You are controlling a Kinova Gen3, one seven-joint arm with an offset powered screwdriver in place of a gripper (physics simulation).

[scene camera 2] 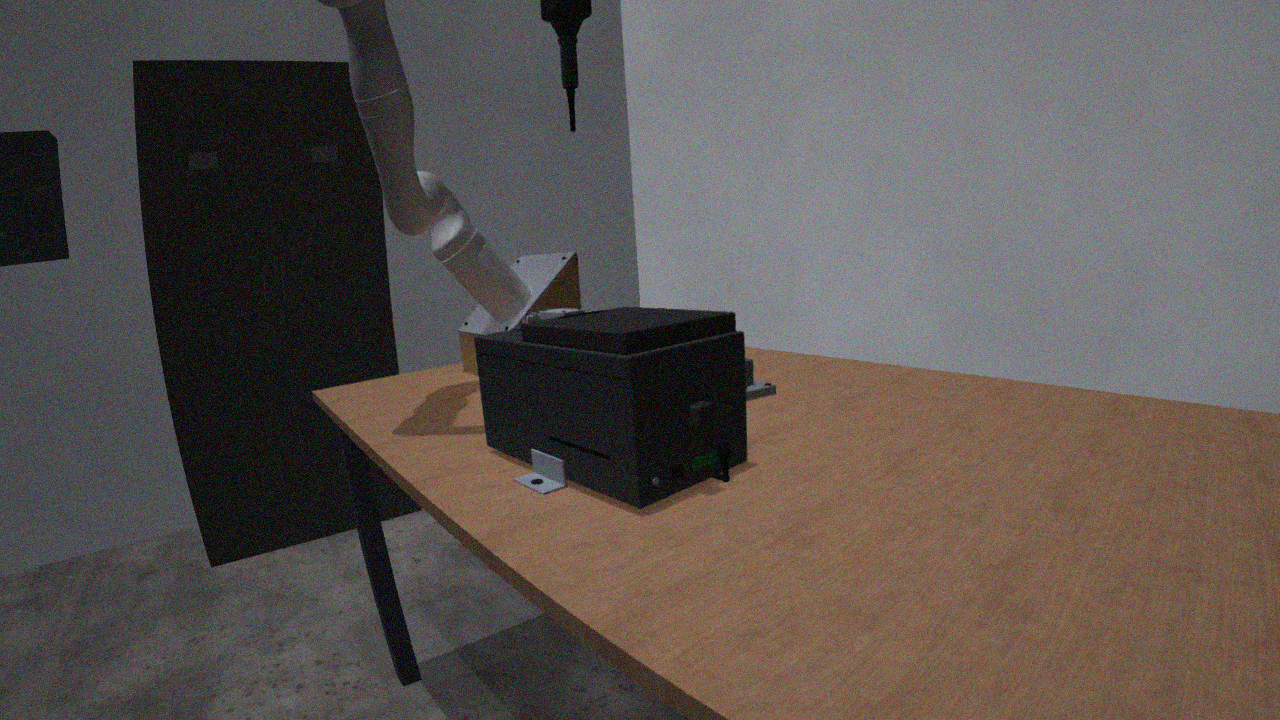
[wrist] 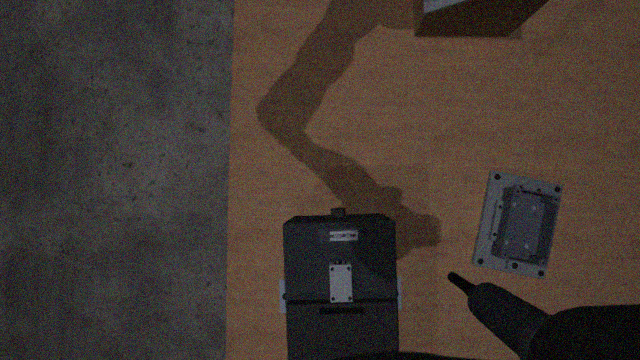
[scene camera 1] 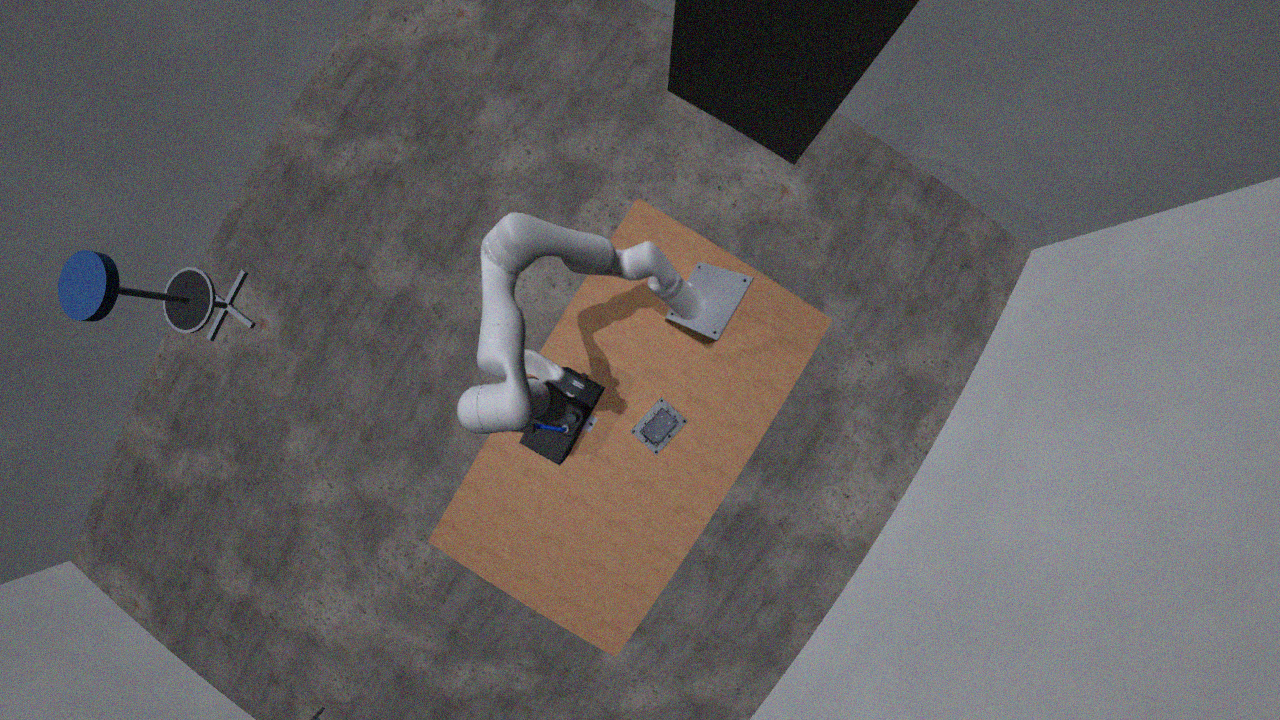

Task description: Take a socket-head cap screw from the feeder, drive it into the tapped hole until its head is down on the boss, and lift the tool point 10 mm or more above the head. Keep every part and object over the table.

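The feeder is a black box on the table, with a pale metal strip and a small light plate on top. The grey fixture with a raised housing stands beside it; in the scene camera 2 view it is mostly hidden behind the feeder. Which hole is the tapped one is too small to tell. My screwdriver points straight down in the scene camera 2 view, with its tip well above the feeder's top level. No screw can be made out on the dark tip.
The arm's base plate sits tilted on a wooden wedge at one end of the table. A small bracket stands at the feeder's side. A blue stool and a black cabinet stand off the table.
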